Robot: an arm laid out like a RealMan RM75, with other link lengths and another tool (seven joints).
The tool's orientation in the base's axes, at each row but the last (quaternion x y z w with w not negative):
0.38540 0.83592 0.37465 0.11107
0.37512 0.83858 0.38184 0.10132
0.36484 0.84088 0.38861 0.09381
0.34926 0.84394 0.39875 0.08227
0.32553 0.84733 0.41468 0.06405
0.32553 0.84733 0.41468 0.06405
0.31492 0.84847 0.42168 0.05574
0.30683 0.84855 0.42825 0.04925
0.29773 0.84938 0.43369 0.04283
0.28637 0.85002 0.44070 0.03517
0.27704 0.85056 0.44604 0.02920
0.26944 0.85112 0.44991 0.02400
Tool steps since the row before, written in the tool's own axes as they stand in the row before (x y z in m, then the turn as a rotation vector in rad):
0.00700 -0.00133 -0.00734 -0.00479 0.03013 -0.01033
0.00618 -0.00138 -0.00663 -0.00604 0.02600 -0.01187
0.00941 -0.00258 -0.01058 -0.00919 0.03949 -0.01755
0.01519 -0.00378 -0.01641 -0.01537 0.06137 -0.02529
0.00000 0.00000 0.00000 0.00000 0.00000 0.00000
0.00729 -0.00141 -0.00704 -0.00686 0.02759 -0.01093
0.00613 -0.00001 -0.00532 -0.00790 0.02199 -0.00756
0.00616 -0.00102 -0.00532 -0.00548 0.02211 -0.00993
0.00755 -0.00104 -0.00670 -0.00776 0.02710 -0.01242
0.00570 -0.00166 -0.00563 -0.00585 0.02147 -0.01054
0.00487 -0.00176 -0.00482 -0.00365 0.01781 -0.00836
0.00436 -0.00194 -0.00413 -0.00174 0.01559 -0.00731
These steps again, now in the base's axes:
-0.00898 0.00056 0.00487 0.01525 0.00365 0.02813
-0.00810 0.00004 0.00429 0.01314 0.00013 0.02609
-0.01280 -0.00084 0.00652 0.02019 0.00047 0.03930
-0.02011 -0.00181 0.01033 0.03301 0.00124 0.05959
0.00000 0.00000 0.00000 0.00000 0.00000 0.00000
-0.00905 -0.00087 0.00469 0.01497 0.00088 0.02651
-0.00680 -0.00006 0.00444 0.01428 0.00007 0.01998
-0.00730 -0.00069 0.00367 0.01156 -0.00016 0.02199
-0.00889 -0.00113 0.00476 0.01494 -0.00095 0.02692
-0.00727 -0.00190 0.00325 0.01137 -0.00110 0.02181
-0.00633 -0.00195 0.00249 0.00853 -0.00003 0.01810
-0.00574 -0.00189 0.00182 0.00623 0.00068 0.01613

